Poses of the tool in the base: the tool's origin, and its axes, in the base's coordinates. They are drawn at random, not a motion.
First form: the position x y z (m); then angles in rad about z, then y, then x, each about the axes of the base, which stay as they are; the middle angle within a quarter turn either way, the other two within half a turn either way.
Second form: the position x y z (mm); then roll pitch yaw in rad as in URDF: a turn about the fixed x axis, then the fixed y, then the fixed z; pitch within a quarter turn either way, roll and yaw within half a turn. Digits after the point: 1 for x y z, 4 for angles.
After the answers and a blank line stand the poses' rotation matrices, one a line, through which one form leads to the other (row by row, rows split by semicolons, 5 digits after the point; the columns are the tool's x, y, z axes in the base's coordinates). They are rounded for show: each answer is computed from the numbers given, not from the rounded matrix.
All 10 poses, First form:
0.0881 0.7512 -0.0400 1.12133 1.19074 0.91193
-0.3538 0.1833 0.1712 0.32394 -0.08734 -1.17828
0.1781 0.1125 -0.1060 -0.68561 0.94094 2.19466
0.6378 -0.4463 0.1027 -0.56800 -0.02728 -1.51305
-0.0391 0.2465 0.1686 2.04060 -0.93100 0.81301
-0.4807 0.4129 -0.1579 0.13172 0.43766 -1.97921
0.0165 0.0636 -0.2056 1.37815 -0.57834 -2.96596
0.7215 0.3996 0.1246 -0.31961 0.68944 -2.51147
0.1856 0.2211 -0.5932 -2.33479 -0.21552 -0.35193
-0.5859 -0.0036 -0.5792 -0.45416 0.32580 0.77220
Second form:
88.1 751.2 -40.0 1.3113 -0.4838 1.3877
-353.8 183.3 171.2 -1.1648 0.2656 0.2068
178.1 112.5 -106.0 1.9262 0.1490 1.0916
637.8 -446.3 102.7 -1.5023 -0.5685 -0.0096
-39.1 246.5 168.6 -1.1070 -0.4094 1.8699
-480.7 412.9 -157.9 -1.9392 -0.0463 -0.4536
16.5 63.6 -205.6 2.6011 0.2781 -1.4033
721.5 399.6 124.6 -2.5735 -0.7383 -0.1383
185.6 221.1 -593.2 0.3960 -0.1103 -2.3185
-585.9 -3.6 -579.2 0.6597 0.5377 -0.1327

0.16118 -0.33413 0.92864; 0.87044 -0.39534 -0.29332; 0.46514 0.85561 0.22712
0.94438 -0.31709 -0.08723; 0.19816 0.33697 0.92043; -0.26247 -0.88651 0.38106
0.45593 0.37294 0.80811; 0.87755 -0.03690 -0.47807; -0.14847 0.92712 -0.34410
0.84266 0.53775 -0.02728; -0.00809 0.06330 0.99796; 0.53838 -0.84073 0.05769
-0.27028 -0.53235 -0.80222; 0.87664 0.20841 -0.43366; 0.39805 -0.82047 0.41035
0.89790 -0.11896 0.42382; -0.43776 -0.34263 0.83125; 0.04633 -0.93191 -0.35972
0.16032 -0.82188 -0.54663; -0.94811 -0.28226 0.14631; -0.27455 0.49482 -0.82449
0.73253 0.24243 0.63611; -0.10198 -0.88481 0.45466; 0.67306 -0.39792 -0.62342
-0.67581 0.70537 -0.21386; -0.72882 -0.59618 0.33674; 0.11003 0.38343 0.91699
0.85136 0.41563 0.32007; -0.11360 0.74173 -0.66101; -0.51214 0.52640 0.67869

